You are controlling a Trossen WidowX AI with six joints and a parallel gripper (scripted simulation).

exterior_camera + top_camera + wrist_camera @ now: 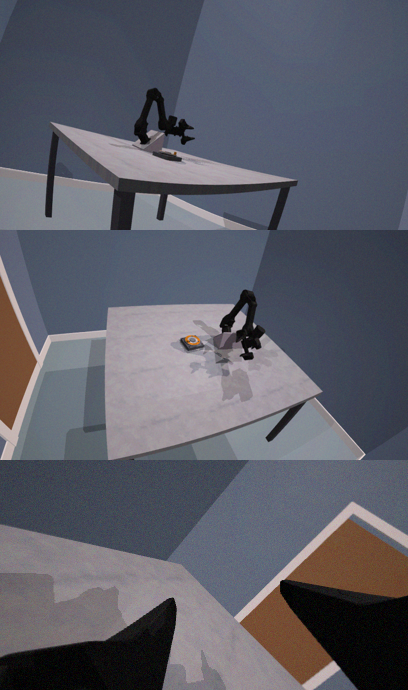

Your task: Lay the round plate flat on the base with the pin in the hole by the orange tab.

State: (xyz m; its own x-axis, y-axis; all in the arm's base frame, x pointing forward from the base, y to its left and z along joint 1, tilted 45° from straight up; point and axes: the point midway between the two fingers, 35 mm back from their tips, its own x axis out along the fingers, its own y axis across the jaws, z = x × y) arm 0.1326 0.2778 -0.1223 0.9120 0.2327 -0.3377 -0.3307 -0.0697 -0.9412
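My gripper tip is 12 cm short of the base, 33 cm to the left of it and 16 cm above it.
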